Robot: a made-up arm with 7 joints. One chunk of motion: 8 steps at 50 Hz.
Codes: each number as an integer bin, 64 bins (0 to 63) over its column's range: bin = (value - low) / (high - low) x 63, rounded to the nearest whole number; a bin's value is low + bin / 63 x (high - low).
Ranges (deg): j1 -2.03..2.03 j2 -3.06..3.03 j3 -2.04..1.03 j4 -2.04..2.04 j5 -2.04..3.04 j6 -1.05..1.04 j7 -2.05..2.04
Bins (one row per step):
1: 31 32 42 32 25 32 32
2: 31 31 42 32 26 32 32
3: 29 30 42 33 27 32 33
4: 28 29 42 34 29 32 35
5: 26 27 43 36 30 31 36
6: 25 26 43 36 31 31 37
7: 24 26 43 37 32 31 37
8: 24 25 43 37 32 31 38
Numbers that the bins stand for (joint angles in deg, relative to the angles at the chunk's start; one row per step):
1: -0.03 0.03 0.01 0.03 -0.02 0.01 0.03
2: -0.03 -0.06 0.01 0.03 0.06 0.01 0.03
3: -0.16 -0.16 0.01 0.10 0.14 0.01 0.09
4: -0.23 -0.26 0.01 0.16 0.30 0.01 0.22
5: -0.35 -0.45 0.06 0.29 0.38 -0.02 0.29
6: -0.42 -0.55 0.06 0.29 0.46 -0.02 0.35
7: -0.48 -0.55 0.06 0.36 0.54 -0.02 0.35
8: -0.48 -0.64 0.06 0.36 0.54 -0.02 0.42

